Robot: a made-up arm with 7 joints.
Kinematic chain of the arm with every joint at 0, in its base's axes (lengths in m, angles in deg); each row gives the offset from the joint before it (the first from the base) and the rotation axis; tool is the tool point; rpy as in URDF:
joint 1: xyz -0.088 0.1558 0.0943 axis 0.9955 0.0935 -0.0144
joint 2: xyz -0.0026 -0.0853 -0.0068 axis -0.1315 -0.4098 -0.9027
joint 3: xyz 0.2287 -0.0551 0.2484 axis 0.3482 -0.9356 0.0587
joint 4: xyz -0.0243 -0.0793 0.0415 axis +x
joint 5: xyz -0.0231 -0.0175 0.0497 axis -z
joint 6: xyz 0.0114 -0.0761 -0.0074 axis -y
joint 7: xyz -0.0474 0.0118 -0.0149 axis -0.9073 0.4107 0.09
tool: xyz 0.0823 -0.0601 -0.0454 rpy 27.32 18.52 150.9
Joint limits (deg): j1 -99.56..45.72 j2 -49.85..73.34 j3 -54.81..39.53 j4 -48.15..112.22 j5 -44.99..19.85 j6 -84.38..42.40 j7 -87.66..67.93
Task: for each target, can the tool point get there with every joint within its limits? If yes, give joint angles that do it. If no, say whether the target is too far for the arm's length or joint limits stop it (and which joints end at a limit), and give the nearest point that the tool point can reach.
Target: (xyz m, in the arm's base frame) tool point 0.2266 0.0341 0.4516
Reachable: yes | joints -17.92 -8.72 16.09 -16.32 -33.76 30.21 -58.91
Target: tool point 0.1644 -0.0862 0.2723
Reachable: yes | joints -3.91 -14.86 -21.92 49.45 -11.14 -28.52 5.29
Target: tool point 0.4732 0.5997 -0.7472
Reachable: no: too far | nearest point 0.3772 0.4725 -0.0033 | short by 0.761 m
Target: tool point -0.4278 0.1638 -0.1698
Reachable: no: joint limits stop it (at a limit: joint 1, joint 2, joint 3, joint 5, joint 6) | nearest point -0.3165 -0.1265 0.0340 | short by 0.372 m
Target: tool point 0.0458 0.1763 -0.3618
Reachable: no: joint limits stop it (at a limit: joint 1, joint 3, joint 5, joint 6) | nearest point 0.1800 0.0287 -0.0344 | short by 0.383 m
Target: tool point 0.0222 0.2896 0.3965
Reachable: yes | joints -72.79 7.14 -27.89 73.54 0.28 -26.23 -42.33
